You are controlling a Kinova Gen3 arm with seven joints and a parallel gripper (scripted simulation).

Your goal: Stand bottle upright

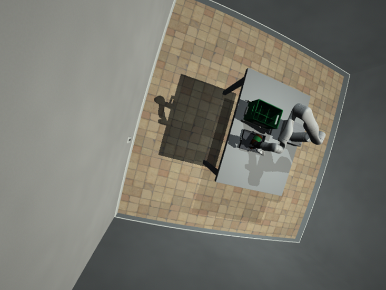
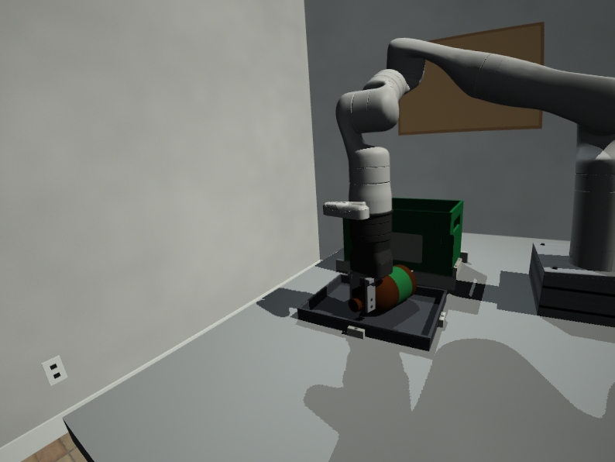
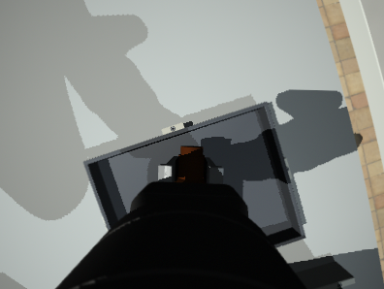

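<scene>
Right now my hand is 1 cm past the brown bottle, 5 cm to the left of it and 1 cm above it. Also, from my hand: green crate (7 cm ahead, 30 cm to the right, 4 cm above); black tray (5 cm to the right, 3 cm below).
</scene>
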